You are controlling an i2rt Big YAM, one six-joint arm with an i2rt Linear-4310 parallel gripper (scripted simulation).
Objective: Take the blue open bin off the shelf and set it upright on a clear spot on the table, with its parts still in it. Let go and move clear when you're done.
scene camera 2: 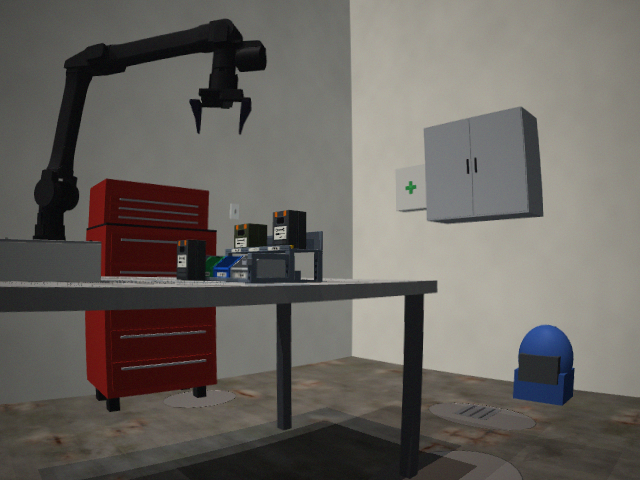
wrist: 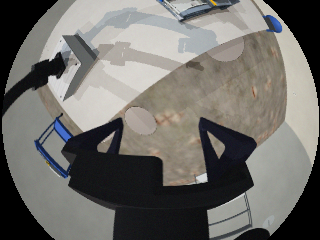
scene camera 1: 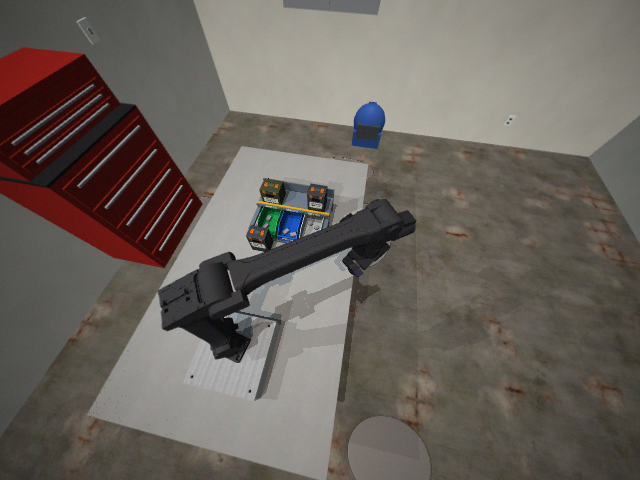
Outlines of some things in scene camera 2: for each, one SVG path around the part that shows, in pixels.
My gripper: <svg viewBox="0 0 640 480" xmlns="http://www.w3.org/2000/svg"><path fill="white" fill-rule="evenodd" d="M213 69L210 88L199 89L202 103L199 99L189 100L196 121L197 133L200 134L202 107L222 108L223 102L241 102L239 135L241 135L242 125L244 126L251 112L251 98L244 97L242 89L234 89L236 73L234 70L228 68L225 71L221 71L220 68Z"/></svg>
A grey bin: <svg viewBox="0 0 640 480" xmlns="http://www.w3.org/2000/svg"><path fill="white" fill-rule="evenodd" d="M257 259L257 277L285 277L285 260ZM248 255L244 255L231 267L230 278L247 279L248 265L242 265L242 258L248 259Z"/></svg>
